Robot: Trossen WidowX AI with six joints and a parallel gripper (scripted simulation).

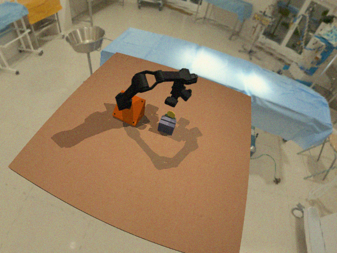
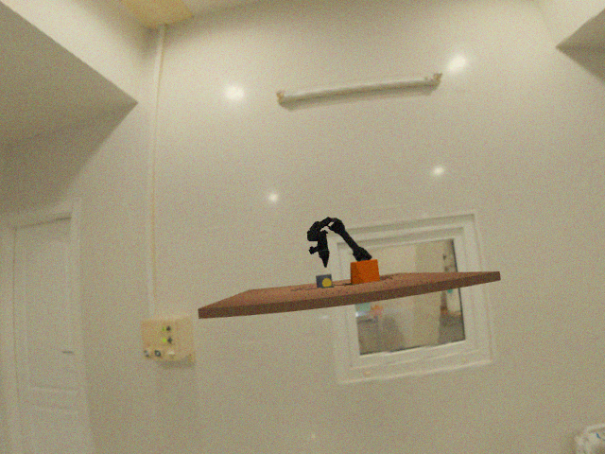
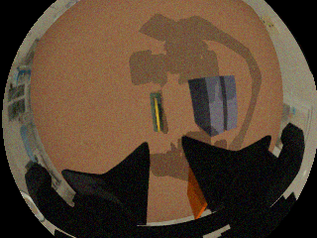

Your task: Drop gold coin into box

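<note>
My gripper tip is 90 mm above the gold coin.
</note>
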